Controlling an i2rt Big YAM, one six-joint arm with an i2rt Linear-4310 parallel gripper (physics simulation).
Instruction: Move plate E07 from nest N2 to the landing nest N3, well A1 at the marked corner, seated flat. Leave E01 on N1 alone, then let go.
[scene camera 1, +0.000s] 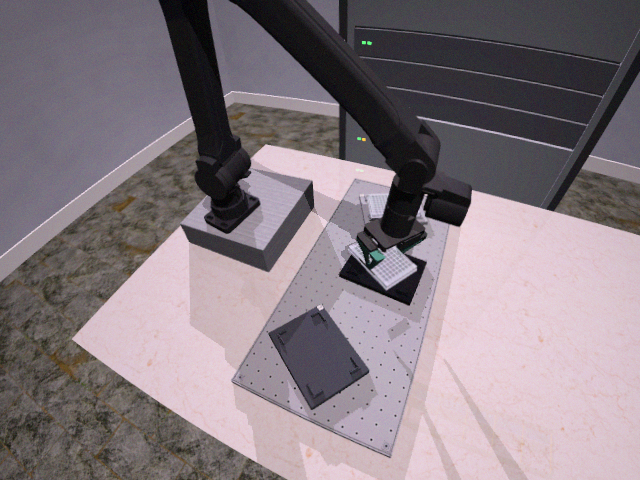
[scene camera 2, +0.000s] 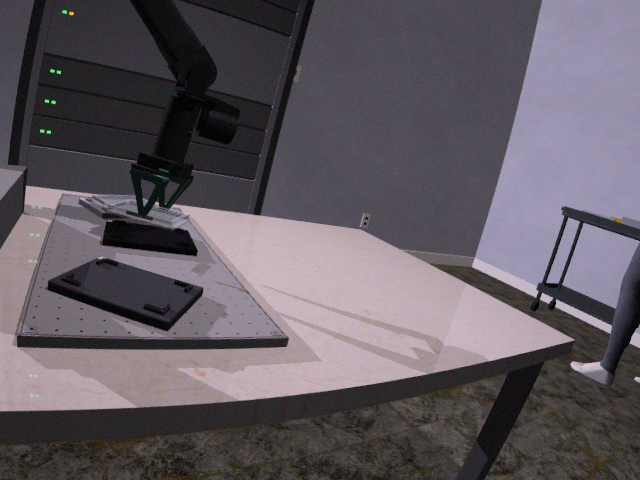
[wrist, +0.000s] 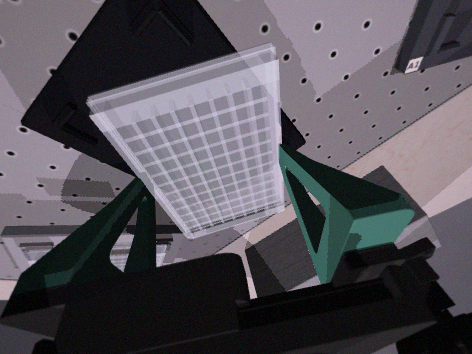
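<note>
A clear gridded well plate, E07 (scene camera 1: 394, 268) (scene camera 2: 173, 220) (wrist: 200, 145), is held between the green fingers of my gripper (scene camera 1: 387, 253) (scene camera 2: 153, 210) (wrist: 213, 165), which is shut on it. The plate hangs above the black nest N2 (scene camera 1: 408, 296) (scene camera 2: 149, 242) (wrist: 75, 85), turned relative to it. The dark grey landing nest N3 (scene camera 1: 319, 356) (scene camera 2: 126, 290) (wrist: 440, 40) has raised corner stops and bears no plate. Its white A1 label (scene camera 1: 320, 307) (scene camera 2: 101, 258) (wrist: 413, 65) marks one corner. Plate E01 (scene camera 1: 378, 204) (wrist: 137, 255) sits on nest N1 (scene camera 1: 363, 206) (wrist: 50, 232) at the back, partly hidden by my gripper and arm.
The nests stand on a perforated metal board (scene camera 1: 310, 289) (scene camera 2: 227, 315) (wrist: 345, 97) on the pink table (scene camera 1: 516, 310) (scene camera 2: 330, 289). The arm's base stands on a grey block (scene camera 1: 227, 253) at the left. A dark rack (scene camera 1: 496, 103) stands behind the table.
</note>
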